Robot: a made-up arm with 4 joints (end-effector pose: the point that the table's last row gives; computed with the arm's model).
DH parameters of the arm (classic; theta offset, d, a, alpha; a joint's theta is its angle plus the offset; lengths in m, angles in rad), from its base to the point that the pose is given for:
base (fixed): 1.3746 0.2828 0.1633 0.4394
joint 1: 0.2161 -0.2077 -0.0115 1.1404
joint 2: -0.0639 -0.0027 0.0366 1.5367
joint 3: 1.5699 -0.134 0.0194 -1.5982
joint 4: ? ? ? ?
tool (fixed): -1.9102 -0.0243 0 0
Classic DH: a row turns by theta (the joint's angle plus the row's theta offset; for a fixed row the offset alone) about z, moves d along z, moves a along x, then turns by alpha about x.
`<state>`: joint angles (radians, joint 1 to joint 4).
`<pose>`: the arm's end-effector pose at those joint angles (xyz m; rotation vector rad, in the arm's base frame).
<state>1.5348 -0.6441 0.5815 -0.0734</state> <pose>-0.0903 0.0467 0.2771 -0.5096 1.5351 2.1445</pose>
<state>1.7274 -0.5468 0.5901 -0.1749</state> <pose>-0.0412 0.0321 0.2702 -0.5607 1.5945 2.4108</pose>
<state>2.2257 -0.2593 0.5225 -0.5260</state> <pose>0.0811 0.0849 0.2520 0.7698 -1.3298 -2.0309</pose>
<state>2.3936 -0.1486 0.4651 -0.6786</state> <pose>0.1015 0.1300 0.2499 0.8949 -1.2010 -1.7070</pose>
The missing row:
joint 4: 1.5153 0.0606 0.0903 2.4281
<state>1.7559 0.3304 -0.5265 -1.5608</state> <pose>0.0422 0.2177 0.2665 1.2705 -1.4039 -0.6563</pose>
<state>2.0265 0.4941 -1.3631 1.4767</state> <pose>0.0837 0.2280 0.1640 -0.0027 1.8313 -1.5538</pose>
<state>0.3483 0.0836 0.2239 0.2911</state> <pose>-0.0760 0.0670 0.2934 0.1893 1.4379 1.8048</pose>
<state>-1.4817 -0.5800 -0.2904 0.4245</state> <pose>0.0836 0.2683 0.2318 0.6343 2.0905 -0.1620</pose>
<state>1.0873 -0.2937 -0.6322 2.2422</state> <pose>-0.0031 0.1271 0.1558 -0.9472 -1.2883 2.0004</pose>
